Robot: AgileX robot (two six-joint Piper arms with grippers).
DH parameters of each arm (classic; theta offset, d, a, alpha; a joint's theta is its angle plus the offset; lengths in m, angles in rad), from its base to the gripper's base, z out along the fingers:
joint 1: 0 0.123 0 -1.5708
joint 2: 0.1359 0 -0.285 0
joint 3: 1.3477 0 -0.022 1.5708
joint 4: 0 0.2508 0 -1.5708
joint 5: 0 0 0.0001 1.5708
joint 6: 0 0.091 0 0
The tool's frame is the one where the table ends.
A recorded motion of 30 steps. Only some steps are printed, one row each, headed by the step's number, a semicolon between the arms.
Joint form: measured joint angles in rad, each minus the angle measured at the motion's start. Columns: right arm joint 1, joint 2, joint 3, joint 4, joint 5, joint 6; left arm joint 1, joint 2, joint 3, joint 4, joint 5, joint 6.
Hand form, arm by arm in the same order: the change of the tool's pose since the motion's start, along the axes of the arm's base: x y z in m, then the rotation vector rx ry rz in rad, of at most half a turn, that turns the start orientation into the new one. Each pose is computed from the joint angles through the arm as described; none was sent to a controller.
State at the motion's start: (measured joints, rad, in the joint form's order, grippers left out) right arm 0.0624 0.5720 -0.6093 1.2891 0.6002 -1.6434; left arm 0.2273 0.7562 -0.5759 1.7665 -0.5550 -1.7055
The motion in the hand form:
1: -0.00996 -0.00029 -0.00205 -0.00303 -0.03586 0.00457; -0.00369 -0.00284 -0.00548 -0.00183 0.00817 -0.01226
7: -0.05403 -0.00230 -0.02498 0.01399 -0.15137 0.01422; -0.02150 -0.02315 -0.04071 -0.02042 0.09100 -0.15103
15: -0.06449 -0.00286 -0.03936 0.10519 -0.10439 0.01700; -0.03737 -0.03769 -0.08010 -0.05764 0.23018 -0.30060
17: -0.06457 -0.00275 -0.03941 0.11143 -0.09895 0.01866; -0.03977 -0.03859 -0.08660 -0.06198 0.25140 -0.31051
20: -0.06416 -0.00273 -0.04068 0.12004 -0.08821 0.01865; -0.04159 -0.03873 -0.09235 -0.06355 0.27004 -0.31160
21: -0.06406 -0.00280 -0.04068 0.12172 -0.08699 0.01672; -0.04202 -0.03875 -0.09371 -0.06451 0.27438 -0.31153
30: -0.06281 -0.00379 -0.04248 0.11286 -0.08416 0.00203; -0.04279 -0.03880 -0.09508 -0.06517 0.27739 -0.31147
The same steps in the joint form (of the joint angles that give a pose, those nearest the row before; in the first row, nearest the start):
1: 0.0001 -0.0472 0.0231 0.0135 0.0018 -0.0219; -0.0145 -0.0158 0.0237 0.0013 0.0021 -0.0017
7: 0.0001 -0.2890 0.1540 0.0357 0.0081 -0.0348; -0.1220 -0.0694 0.1532 0.0040 -0.0307 -0.0061
15: -0.0016 -0.3685 0.2119 0.0357 0.0104 0.0785; -0.1654 -0.0721 0.2776 0.0064 -0.1409 -0.0041
17: -0.0016 -0.3685 0.2118 0.0357 0.0120 0.0868; -0.1670 -0.0721 0.2988 0.0064 -0.1493 -0.0018
20: -0.0014 -0.3685 0.2160 0.0357 0.0118 0.0978; -0.1670 -0.0721 0.3172 0.0090 -0.1502 -0.0017
21: -0.0036 -0.3685 0.2159 0.0357 0.0120 0.1000; -0.1669 -0.0721 0.3216 0.0089 -0.1503 -0.0016
30: -0.0035 -0.3685 0.2206 0.0202 0.0001 0.1046; -0.1670 -0.0744 0.3269 0.0090 -0.1502 -0.0017

